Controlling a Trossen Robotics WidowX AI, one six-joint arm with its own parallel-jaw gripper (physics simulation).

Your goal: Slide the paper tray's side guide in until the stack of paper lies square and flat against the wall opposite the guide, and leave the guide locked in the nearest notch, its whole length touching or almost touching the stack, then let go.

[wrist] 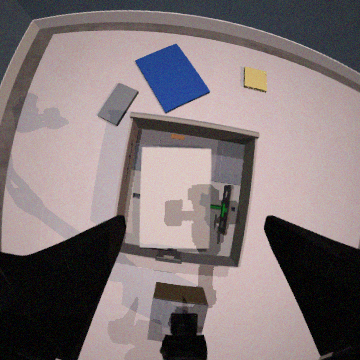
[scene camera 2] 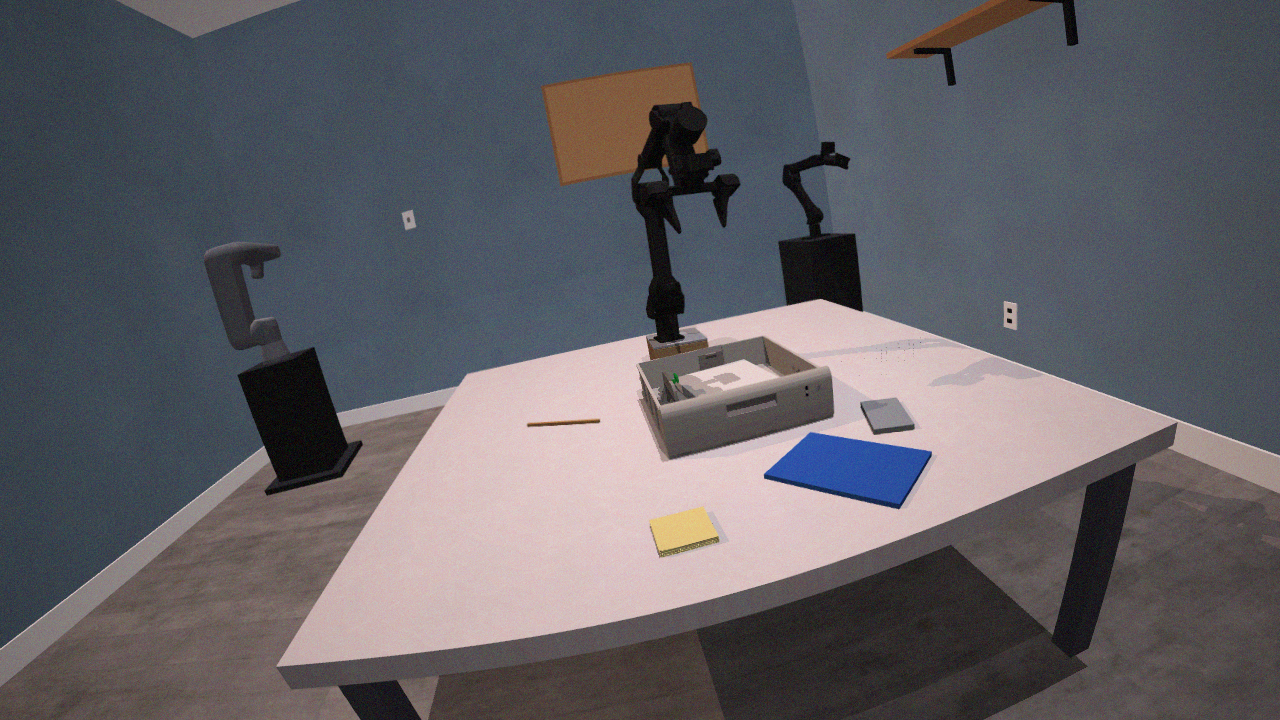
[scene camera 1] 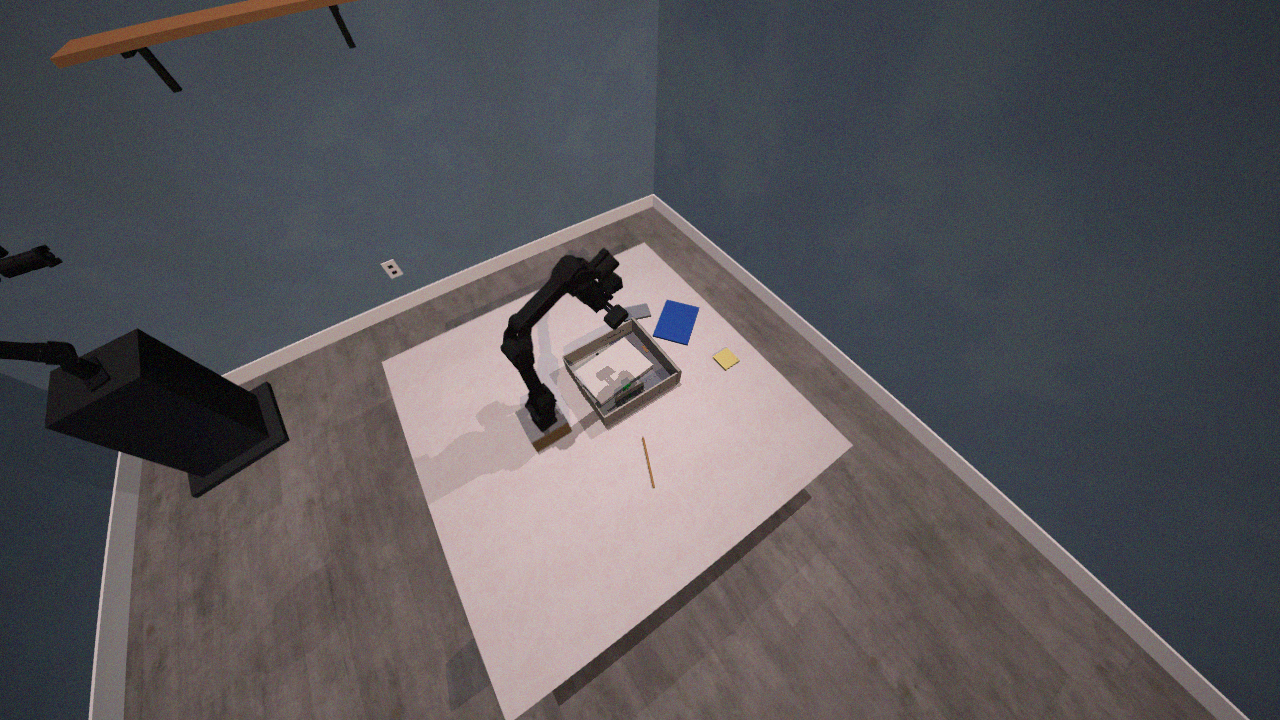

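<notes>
The grey paper tray stands on the table. A white paper stack lies inside, turned slightly relative to the side walls. In the wrist view a strip of tray floor shows between it and the left wall, wider at the near end. The dark side guide, with a green tab, stands near the right wall, with a gap between its body and the stack. My gripper is open and empty, high above the tray, touching nothing.
A blue booklet, a grey flat block and a yellow note pad lie beyond the tray. A pencil lies off the guide's side.
</notes>
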